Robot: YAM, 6 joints.
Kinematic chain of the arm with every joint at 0, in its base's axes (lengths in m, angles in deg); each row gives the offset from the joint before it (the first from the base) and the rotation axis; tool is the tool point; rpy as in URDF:
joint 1: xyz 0 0 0.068 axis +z
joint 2: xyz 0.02 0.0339 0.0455 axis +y
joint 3: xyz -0.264 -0.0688 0 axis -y
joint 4: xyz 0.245 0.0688 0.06 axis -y
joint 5: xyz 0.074 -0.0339 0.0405 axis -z
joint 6: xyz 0.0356 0 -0.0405 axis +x
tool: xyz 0 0 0 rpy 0 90 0
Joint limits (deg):
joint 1: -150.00..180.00
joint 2: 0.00..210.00
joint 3: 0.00..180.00
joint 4: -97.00..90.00
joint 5: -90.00..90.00
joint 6: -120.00..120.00
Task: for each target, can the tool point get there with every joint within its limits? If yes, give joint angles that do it. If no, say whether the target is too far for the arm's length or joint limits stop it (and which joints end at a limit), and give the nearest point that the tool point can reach.
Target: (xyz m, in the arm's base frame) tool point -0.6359 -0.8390 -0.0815
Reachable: no: too far | nearest point -0.3835 -0.5060 -0.0026 | short by 0.425 m
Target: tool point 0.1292 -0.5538 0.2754
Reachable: yes | joints 102.27 16.83 158.38 49.01 13.95 -60.03
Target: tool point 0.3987 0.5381 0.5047
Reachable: no: too far | nearest point 0.3311 0.4469 0.4363 | short by 0.133 m
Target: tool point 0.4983 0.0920 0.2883
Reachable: yes | joints 13.87 143.95 154.16 -73.47 57.67 28.05
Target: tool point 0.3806 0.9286 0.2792
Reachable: no: too far | nearest point 0.2416 0.5895 0.2175 | short by 0.372 m
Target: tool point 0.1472 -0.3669 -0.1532
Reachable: yes | joints -66.76 168.97 72.23 58.64 15.44 -97.37
